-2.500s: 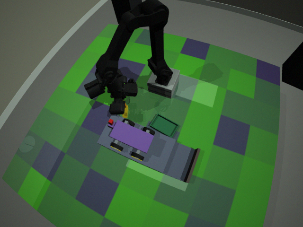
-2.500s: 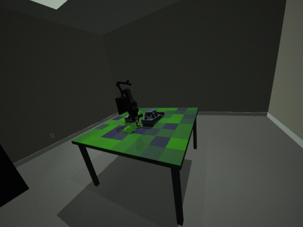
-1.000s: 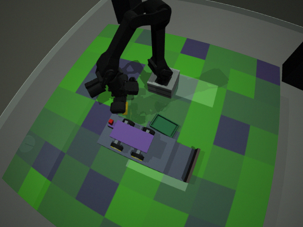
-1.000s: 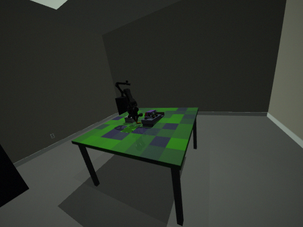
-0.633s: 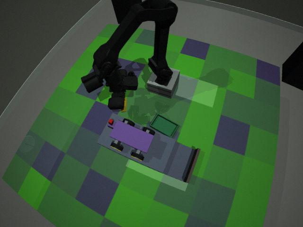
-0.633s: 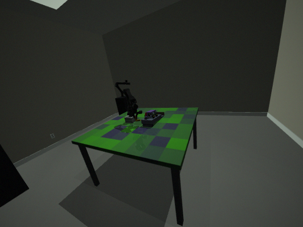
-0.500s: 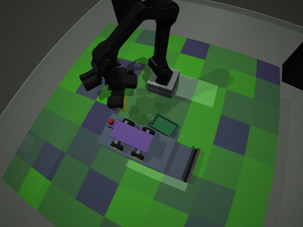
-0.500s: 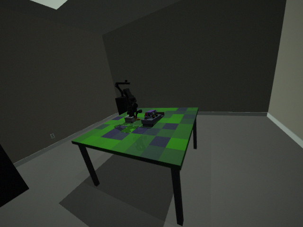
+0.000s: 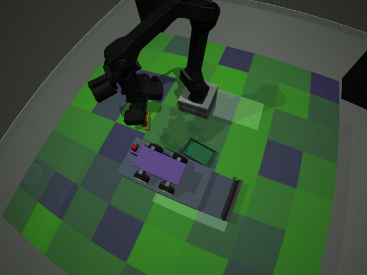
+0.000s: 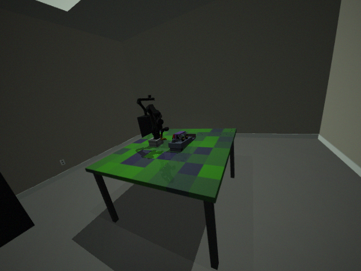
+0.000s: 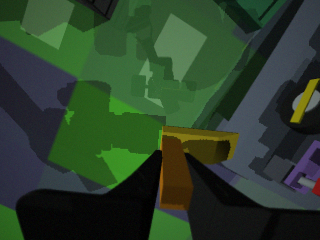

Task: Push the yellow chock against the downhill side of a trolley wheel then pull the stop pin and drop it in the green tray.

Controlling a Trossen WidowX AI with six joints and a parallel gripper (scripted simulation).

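My gripper tip is now 130 mm short of the red-headed stop pin, 40 mm to the right of it and 20 mm above it. Round my gripper tip: yellow chock 20 mm ahead, 10 mm to the left, 10 mm below; purple-topped trolley 150 mm ahead, 140 mm to the left, 30 mm below; grey ramp 150 mm to the left, 150 mm ahead, 100 mm below.
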